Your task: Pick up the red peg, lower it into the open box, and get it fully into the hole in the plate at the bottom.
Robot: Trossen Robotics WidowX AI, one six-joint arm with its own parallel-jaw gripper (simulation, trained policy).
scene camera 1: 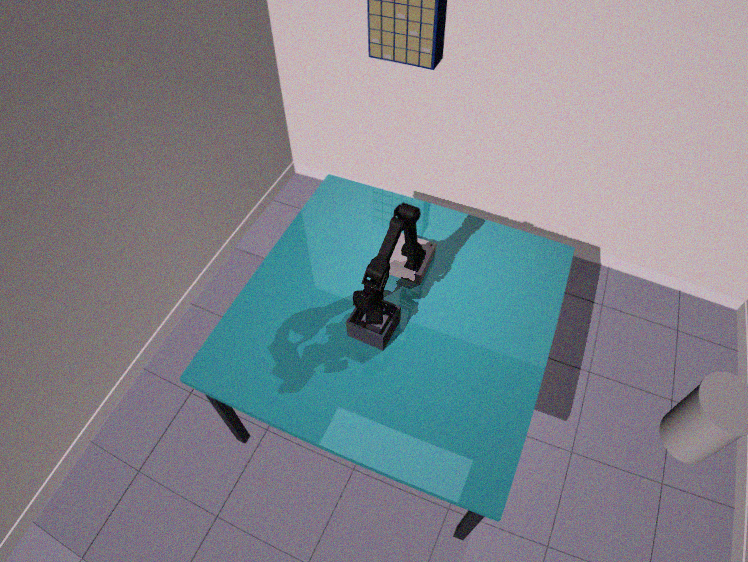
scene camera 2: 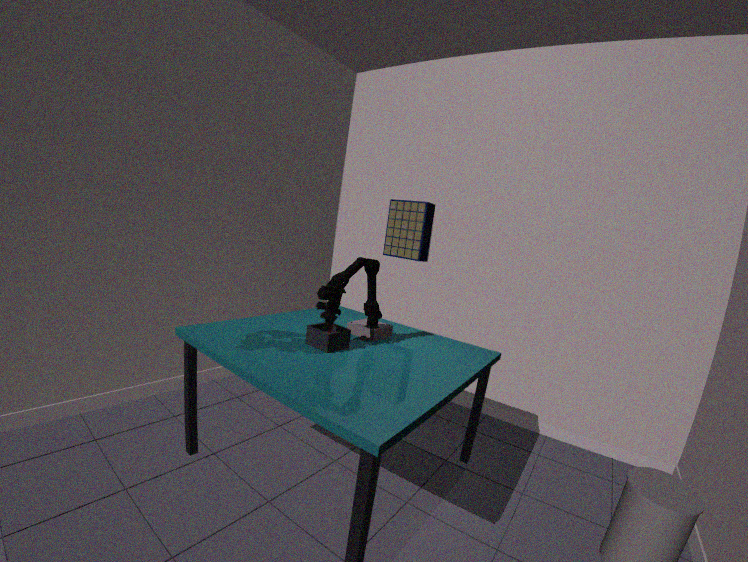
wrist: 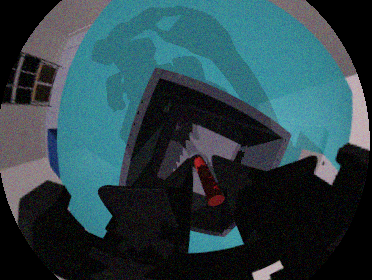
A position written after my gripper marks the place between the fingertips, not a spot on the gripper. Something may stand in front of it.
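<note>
Wrist view: a dark grey box [wrist: 167, 96] is visible, as is my gripper [wrist: 201, 160].
</note>
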